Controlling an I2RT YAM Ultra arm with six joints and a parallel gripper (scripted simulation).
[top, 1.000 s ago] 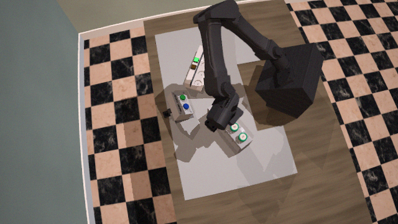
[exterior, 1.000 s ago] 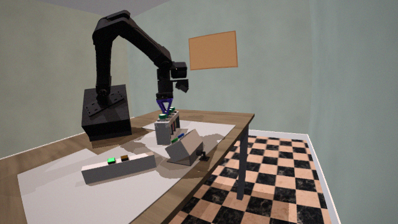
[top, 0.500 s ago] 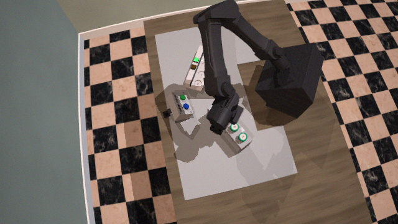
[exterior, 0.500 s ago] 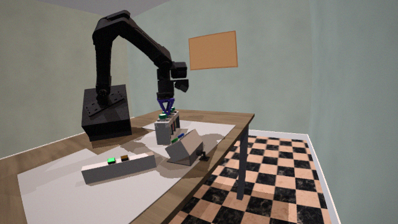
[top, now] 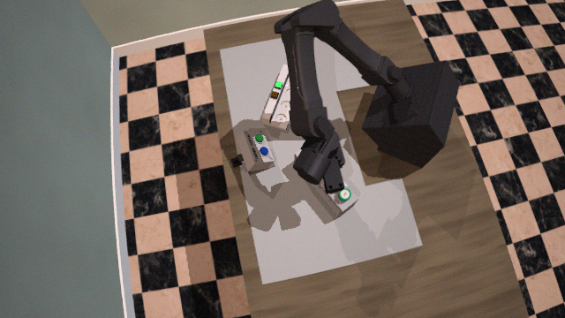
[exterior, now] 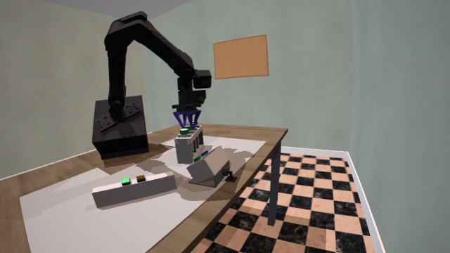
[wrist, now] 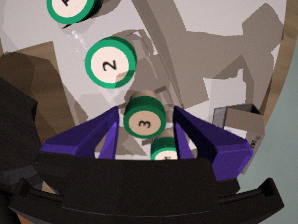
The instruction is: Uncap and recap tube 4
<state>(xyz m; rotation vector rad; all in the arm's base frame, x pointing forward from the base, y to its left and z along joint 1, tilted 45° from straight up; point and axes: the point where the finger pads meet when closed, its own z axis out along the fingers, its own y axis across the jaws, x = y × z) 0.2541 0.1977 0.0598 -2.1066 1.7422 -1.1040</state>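
Now: hand right at the cap 3. From my hand the other things lie so: cap 2: 4 cm to the left, 3 cm behind; green ready key: 16 cm ahead, 14 cm to the right, 5 cm below; blue cycle key: 15 cm ahead, 10 cm to the right, 5 cm below.
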